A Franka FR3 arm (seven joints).
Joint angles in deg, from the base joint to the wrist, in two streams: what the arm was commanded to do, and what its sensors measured. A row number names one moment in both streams.
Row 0, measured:
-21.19, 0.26, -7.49, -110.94, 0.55, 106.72, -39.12
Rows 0 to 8, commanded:
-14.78, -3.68, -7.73, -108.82, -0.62, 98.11, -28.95
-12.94, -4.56, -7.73, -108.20, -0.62, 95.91, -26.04
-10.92, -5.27, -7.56, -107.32, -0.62, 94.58, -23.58
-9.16, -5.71, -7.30, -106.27, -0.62, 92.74, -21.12
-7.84, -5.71, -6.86, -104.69, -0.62, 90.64, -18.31
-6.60, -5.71, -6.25, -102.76, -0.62, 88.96, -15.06
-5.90, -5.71, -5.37, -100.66, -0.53, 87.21, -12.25
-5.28, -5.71, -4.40, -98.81, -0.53, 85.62, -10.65
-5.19, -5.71, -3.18, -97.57, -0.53, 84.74, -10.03
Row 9, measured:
-6.57, -6.06, -5.28, -102.93, 0.38, 89.51, -14.53
